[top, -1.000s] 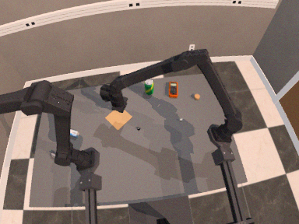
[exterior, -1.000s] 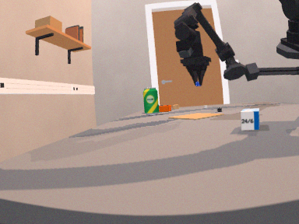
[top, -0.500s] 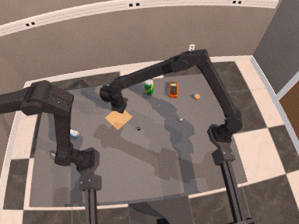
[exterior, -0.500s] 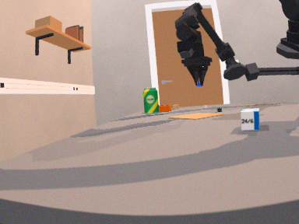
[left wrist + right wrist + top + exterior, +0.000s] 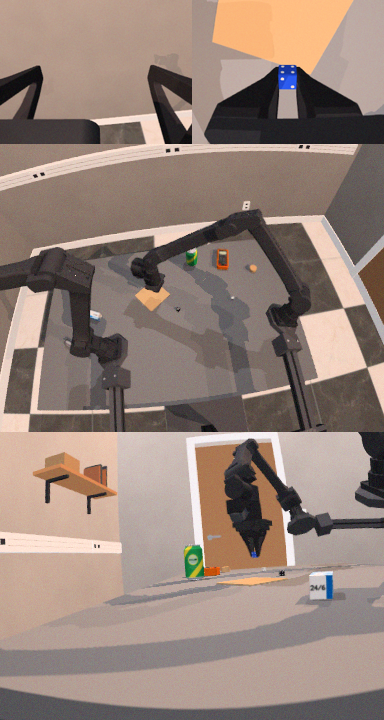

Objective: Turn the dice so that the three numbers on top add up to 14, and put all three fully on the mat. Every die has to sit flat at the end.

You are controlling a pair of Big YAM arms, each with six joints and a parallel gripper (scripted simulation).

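The mat lies 70 mm below my right hand, 40 mm to the left of it and 20 mm ahead of it. The rest, counted from my right hand: blue die (right at my right hand); black die (100 mm behind, 90 mm to the right, 70 mm below).
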